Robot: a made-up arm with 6 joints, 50 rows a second.
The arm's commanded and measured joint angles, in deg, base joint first. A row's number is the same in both.
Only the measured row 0 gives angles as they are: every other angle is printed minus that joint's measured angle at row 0.
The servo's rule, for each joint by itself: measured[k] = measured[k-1] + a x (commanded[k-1-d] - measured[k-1]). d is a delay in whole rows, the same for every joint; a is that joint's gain. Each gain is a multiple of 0.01, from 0.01 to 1. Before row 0 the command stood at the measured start. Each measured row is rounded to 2 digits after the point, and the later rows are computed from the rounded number. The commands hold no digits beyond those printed.
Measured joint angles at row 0: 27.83, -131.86, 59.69, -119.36, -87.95, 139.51
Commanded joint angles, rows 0 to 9: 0.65, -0.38, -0.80, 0.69, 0.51, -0.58; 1.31, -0.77, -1.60, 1.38, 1.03, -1.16; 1.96, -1.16, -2.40, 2.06, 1.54, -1.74; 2.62, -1.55, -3.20, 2.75, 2.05, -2.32; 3.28, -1.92, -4.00, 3.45, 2.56, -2.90; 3.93, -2.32, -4.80, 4.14, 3.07, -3.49; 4.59, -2.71, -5.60, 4.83, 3.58, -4.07; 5.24, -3.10, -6.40, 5.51, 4.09, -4.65; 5.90, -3.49, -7.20, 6.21, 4.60, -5.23; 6.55, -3.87, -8.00, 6.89, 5.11, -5.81
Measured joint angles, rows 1 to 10: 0.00, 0.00, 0.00, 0.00, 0.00, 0.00; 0.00, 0.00, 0.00, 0.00, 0.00, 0.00; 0.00, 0.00, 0.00, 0.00, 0.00, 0.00; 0.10, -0.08, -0.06, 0.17, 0.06, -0.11; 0.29, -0.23, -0.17, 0.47, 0.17, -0.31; 0.56, -0.43, -0.33, 0.87, 0.32, -0.58; 0.89, -0.68, -0.53, 1.34, 0.51, -0.91; 1.27, -0.95, -0.77, 1.87, 0.74, -1.29; 1.70, -1.25, -1.05, 2.44, 1.00, -1.71; 2.16, -1.57, -1.37, 3.04, 1.28, -2.16
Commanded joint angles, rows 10 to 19: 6.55, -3.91, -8.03, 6.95, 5.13, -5.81; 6.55, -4.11, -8.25, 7.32, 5.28, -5.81; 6.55, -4.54, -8.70, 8.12, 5.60, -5.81; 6.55, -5.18, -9.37, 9.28, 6.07, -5.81; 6.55, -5.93, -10.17, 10.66, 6.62, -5.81; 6.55, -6.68, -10.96, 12.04, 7.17, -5.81; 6.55, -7.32, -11.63, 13.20, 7.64, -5.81; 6.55, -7.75, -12.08, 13.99, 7.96, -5.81; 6.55, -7.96, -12.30, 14.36, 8.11, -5.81; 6.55, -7.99, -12.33, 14.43, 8.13, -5.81
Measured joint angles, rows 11 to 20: 2.65, -1.91, -1.72, 3.66, 1.59, -2.63; 3.17, -2.26, -2.10, 4.30, 1.92, -3.12; 3.71, -2.61, -2.51, 4.95, 2.27, -3.63; 4.16, -2.90, -2.90, 5.45, 2.58, -4.04; 4.54, -3.17, -3.27, 5.92, 2.88, -4.38; 4.86, -3.47, -3.65, 6.47, 3.18, -4.65; 5.13, -3.85, -4.05, 7.17, 3.50, -4.87; 5.36, -4.31, -4.48, 8.04, 3.84, -5.05; 5.55, -4.83, -4.93, 9.04, 4.21, -5.19; 5.71, -5.38, -5.40, 10.08, 4.59, -5.31
